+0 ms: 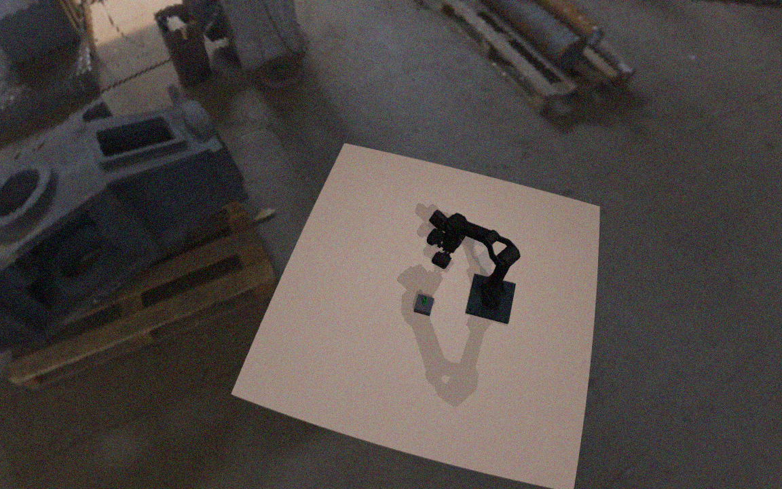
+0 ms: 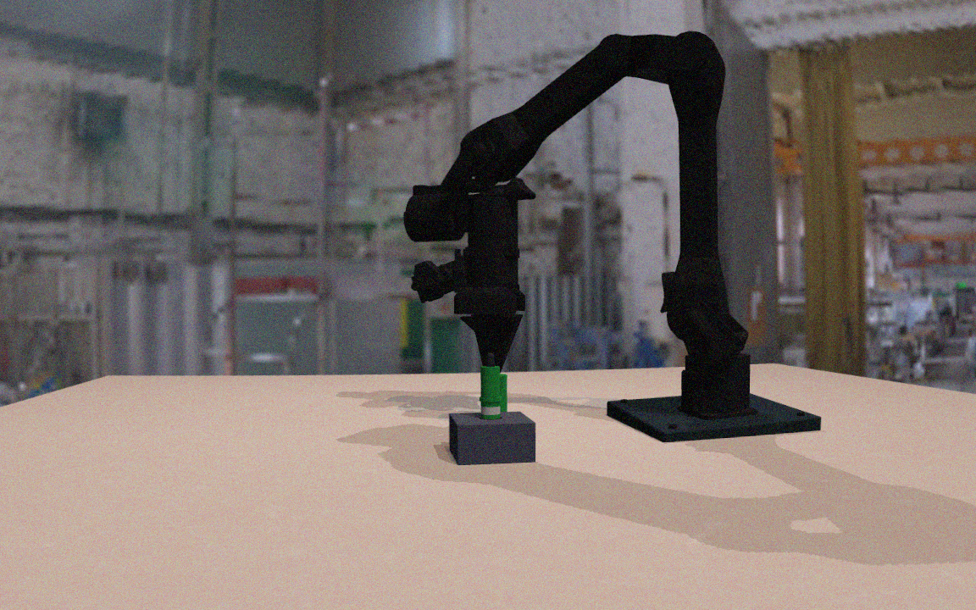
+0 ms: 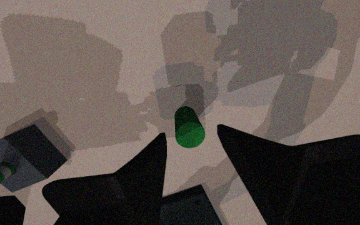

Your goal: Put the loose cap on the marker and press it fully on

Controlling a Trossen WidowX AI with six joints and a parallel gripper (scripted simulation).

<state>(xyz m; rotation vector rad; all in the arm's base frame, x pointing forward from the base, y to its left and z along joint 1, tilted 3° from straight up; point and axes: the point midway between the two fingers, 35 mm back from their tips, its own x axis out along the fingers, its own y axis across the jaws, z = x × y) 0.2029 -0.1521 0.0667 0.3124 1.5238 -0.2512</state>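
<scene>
Right now the green cap is 20 mm below my gripper tip. The rest, counted from my gripper tip: dark grey holder block (60 mm ahead, 210 mm to the left, 30 mm below); green marker (60 mm ahead, 210 mm to the left, 20 mm above).
</scene>
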